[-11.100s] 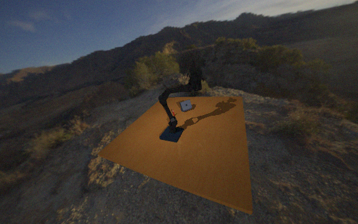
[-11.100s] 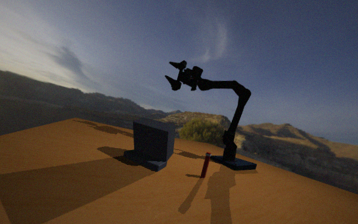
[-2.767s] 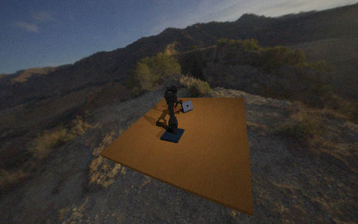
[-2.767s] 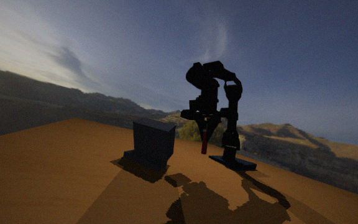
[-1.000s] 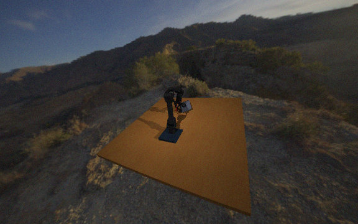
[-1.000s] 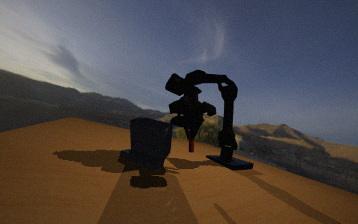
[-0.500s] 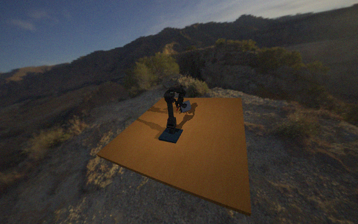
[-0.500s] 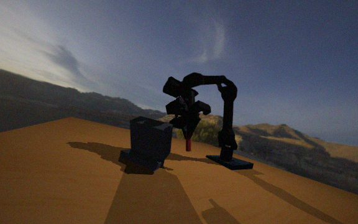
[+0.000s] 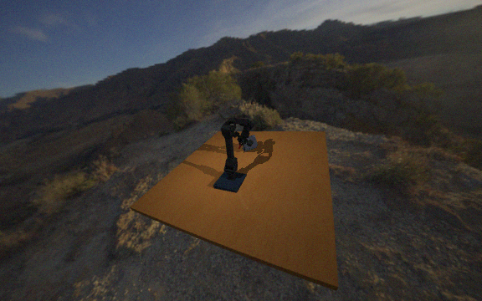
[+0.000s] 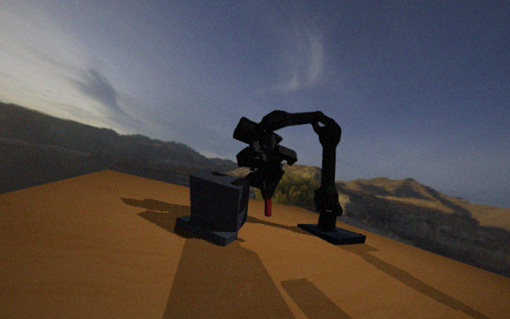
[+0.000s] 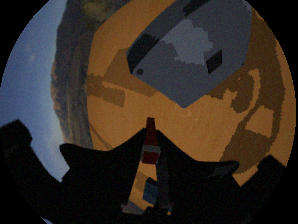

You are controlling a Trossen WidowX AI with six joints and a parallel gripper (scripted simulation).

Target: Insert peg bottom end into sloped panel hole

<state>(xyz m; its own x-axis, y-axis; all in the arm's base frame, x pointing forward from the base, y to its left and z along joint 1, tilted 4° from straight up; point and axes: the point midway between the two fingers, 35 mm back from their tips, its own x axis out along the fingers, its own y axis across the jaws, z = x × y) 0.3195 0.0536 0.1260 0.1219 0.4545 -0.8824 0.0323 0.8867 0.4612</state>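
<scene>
Right now my gripper tip is 11 cm short of the sloped panel, 4 cm to the left of it and 3 cm above it. Also, from my gripper tip: flat dark foot 12 cm ahead, 2 cm to the right, 9 cm below; then red peg 1 cm to the right, 1 cm above.
</scene>
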